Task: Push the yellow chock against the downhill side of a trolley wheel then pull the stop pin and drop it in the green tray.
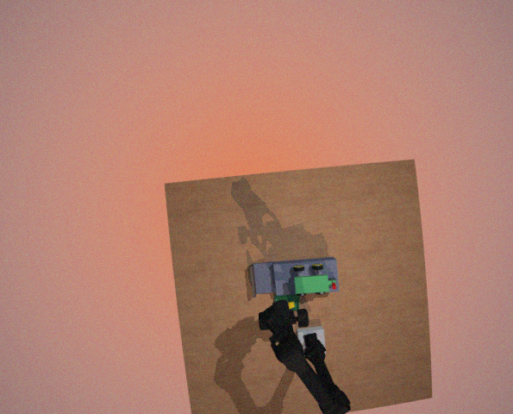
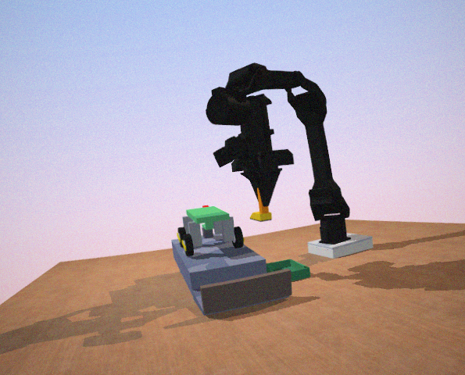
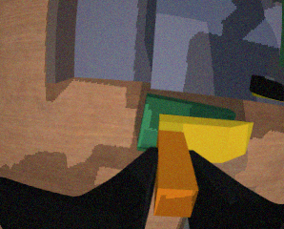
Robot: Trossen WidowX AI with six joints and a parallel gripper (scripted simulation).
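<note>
My gripper tip is now 250 mm to the left of the stop pin, 40 mm short of it and 30 mm above it. From my gripper tip the other things lie so: dark end wall: 130 mm below, 100 mm to the left, 100 mm ahead; yellow chock: 20 mm to the right, 10 mm below; trolley: 150 mm to the right, 70 mm ahead, 40 mm below.
</note>
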